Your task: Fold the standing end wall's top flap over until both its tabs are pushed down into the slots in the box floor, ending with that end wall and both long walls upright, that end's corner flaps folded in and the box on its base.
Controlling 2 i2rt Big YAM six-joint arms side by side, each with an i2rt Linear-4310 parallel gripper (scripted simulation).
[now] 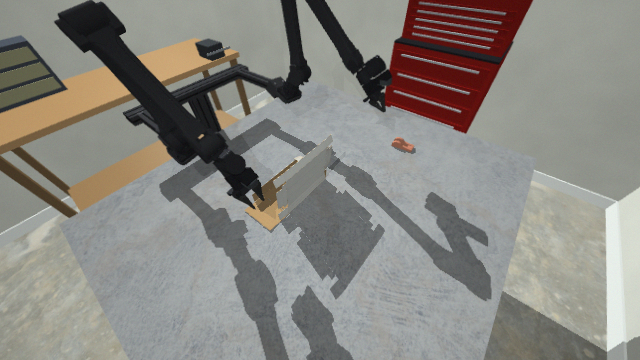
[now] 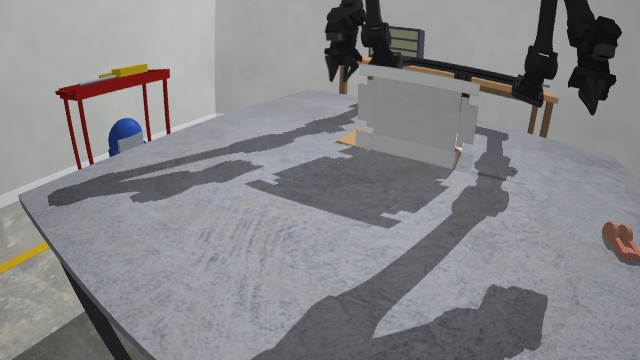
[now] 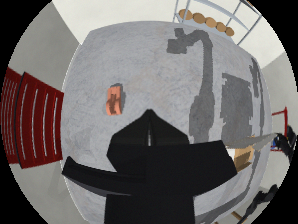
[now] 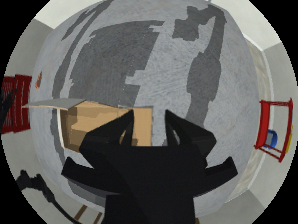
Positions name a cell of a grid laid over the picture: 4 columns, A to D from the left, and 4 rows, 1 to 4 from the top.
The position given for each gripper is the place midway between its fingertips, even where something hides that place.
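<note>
Image 2 shows the left gripper (image 2: D2) as well as the right gripper (image 2: C1). In image 3 the left gripper (image 3: C3) is visible again, while image 4 gives another sight of the right gripper (image 4: C3).
</note>
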